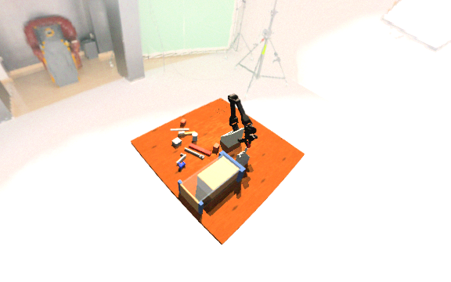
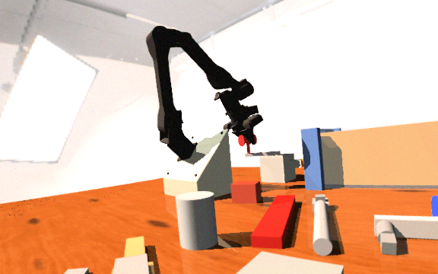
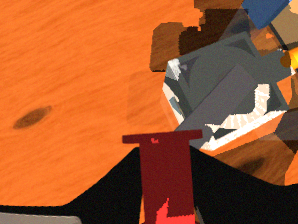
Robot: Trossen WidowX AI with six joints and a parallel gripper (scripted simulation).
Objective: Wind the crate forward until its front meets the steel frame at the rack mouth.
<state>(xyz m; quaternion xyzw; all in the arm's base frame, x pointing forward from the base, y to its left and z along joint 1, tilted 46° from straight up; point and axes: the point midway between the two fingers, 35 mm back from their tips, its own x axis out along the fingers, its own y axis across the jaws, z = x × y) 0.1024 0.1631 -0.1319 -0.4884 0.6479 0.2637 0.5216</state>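
Now: the winch 10 cm below my gripper tip, 7 cm ahead of it and 1 cm to the left of it. Round my gripper tip: frame 25 cm ahead, 3 cm below, 1 cm to the left; red knob 2 cm to the right, 1 cm behind; red bar 36 cm to the right, 27 cm ahead, 13 cm below.
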